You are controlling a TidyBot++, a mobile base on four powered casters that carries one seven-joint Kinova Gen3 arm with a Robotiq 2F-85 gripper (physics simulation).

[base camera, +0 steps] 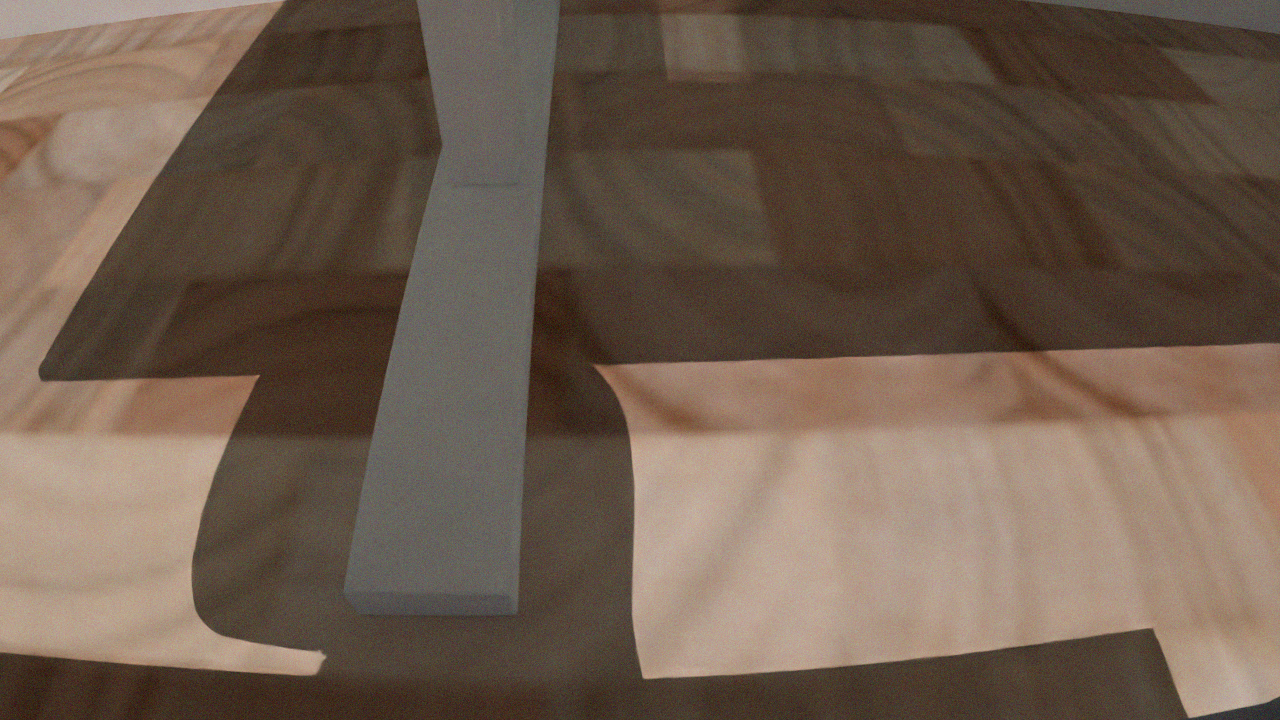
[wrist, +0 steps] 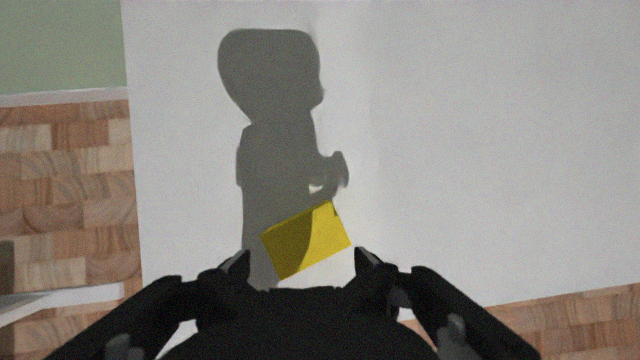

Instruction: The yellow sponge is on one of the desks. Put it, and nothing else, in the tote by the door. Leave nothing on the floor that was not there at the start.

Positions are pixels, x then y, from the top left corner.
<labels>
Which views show my gripper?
The wrist view only.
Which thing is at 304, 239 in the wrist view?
A yellow sponge.
</labels>
